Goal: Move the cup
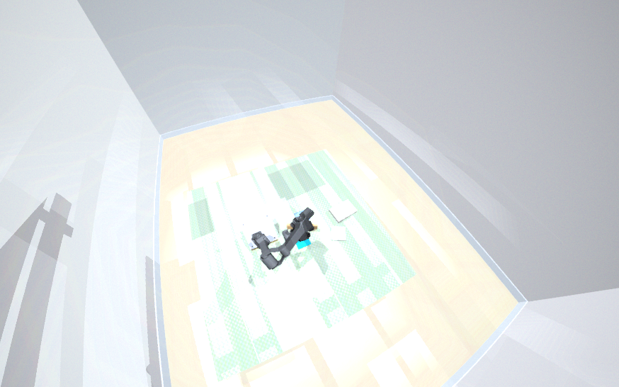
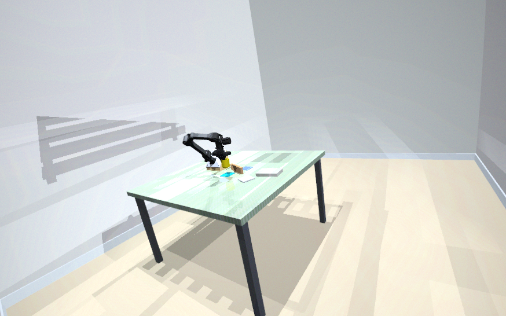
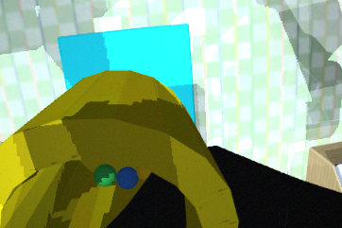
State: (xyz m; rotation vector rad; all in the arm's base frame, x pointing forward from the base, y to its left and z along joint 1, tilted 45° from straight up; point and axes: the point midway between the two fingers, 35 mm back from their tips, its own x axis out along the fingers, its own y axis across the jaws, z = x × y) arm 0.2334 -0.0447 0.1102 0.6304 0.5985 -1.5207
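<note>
My gripper tip is 3 cm short of the cyan pad and 11 cm above it. The rest, counted from my gripper tip: green marble (4 cm ahead, 1 cm to the left, 2 cm below); then blue marble (3 cm ahead, 2 cm to the left, 2 cm below); then yellow cup (2 cm ahead).
</note>
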